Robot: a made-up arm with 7 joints.
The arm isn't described. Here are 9 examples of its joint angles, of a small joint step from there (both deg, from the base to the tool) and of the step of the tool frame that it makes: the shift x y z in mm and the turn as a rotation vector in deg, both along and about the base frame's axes.
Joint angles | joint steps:
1: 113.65 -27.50 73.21 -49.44 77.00 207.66 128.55 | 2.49 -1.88 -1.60 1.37 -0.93 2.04 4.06
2: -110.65 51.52 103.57 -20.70 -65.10 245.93 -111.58 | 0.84 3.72 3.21 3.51 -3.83 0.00 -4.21
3: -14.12 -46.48 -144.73 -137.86 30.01 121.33 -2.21 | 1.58 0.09 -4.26 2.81 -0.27 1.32 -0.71
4: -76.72 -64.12 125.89 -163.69 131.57 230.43 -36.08 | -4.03 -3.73 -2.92 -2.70 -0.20 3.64 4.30
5: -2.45 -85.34 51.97 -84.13 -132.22 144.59 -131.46 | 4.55 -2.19 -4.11 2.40 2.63 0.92 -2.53
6: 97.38 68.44 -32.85 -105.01 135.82 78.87 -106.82 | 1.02 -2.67 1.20 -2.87 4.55 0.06 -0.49
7: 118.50 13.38 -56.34 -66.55 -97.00 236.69 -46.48 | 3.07 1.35 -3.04 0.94 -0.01 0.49 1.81
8: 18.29 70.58 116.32 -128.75 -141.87 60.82 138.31 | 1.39 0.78 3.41 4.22 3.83 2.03 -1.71
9: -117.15 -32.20 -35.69 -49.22 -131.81 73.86 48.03 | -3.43 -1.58 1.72 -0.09 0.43 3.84 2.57
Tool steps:
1: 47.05 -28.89 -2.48 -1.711 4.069 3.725
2: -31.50 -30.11 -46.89 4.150 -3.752 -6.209
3: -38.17 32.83 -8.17 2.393 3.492 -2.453
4: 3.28 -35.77 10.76 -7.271 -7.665 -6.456
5: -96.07 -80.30 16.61 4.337 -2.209 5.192
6: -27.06 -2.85 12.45 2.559 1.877 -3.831
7: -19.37 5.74 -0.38 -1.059 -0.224 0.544
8: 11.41 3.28 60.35 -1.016 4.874 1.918
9: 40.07 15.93 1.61 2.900 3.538 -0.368
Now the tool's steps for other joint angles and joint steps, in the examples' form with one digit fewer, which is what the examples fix.
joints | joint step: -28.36 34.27 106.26 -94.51 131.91 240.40 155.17 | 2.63 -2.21 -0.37 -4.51 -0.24 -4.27 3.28
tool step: -46.7 43.4 -33.1 0.10 -0.64 3.30
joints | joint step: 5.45 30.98 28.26 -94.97 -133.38 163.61 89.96 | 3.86 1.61 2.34 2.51 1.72 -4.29 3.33
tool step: -28.8 77.9 10.5 5.99 -0.70 -0.26
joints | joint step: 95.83 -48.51 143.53 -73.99 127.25 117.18 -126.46 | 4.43 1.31 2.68 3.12 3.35 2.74 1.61
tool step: 118.2 -44.4 35.3 -3.39 -4.80 3.78
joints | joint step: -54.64 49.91 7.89 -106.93 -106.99 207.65 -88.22 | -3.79 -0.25 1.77 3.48 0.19 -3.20 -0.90
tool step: 0.8 -46.0 20.2 -4.94 -1.94 -3.90
